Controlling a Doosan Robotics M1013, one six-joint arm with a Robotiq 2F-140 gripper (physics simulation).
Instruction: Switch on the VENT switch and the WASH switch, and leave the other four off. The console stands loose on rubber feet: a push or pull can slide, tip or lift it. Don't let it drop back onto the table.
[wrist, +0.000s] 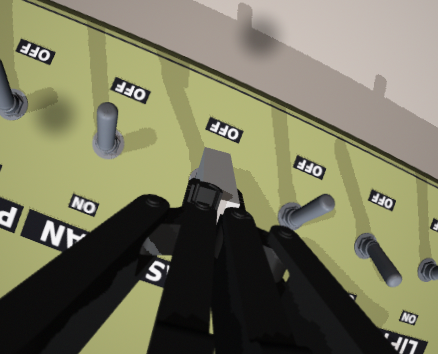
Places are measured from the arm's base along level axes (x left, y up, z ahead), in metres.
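Pixels of known places: gripper, between the fingertips: (211, 171).
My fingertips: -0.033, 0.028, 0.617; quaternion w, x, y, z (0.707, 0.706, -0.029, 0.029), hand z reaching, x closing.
For each thing: its middle in the pictures, then the offset to it from my fingertips, as dx, dy, dz. "*": a spot on its surface instead. Level surfaces: height alone.
- middle switch, a spot on its surface: (193, 175) * -0.009, -0.034, +0.018
- following lever, middle of its body: (382, 262) +0.141, -0.008, +0.049
- further switch, a spot on its surface: (427, 270) * +0.204, -0.027, +0.064
- pale table, height of its surface: dy -0.123
The yellow-green console (165, 117) fills much of the wrist view, its OFF marks towards the upper edge. My gripper (211, 171) is shut and empty, its grey tips over a middle switch (193, 175) whose lever is hidden behind them; contact cannot be told. Left of it, one lever (107, 122) leans to the OFF side, and another lever (5, 95) is cut by the frame. Right of it, a lever (315, 209) leans to the OFF side; the following lever (384, 262) leans to the ON side. The VENT and WASH names cannot be read; labels are covered or cut.
A further switch (427, 270) is cut off at the right edge. The console's far edge (280, 104) runs diagonally across the view, with the pale table (350, 35) beyond it under the console's shadow. Black gripper linkages cover the lower middle.
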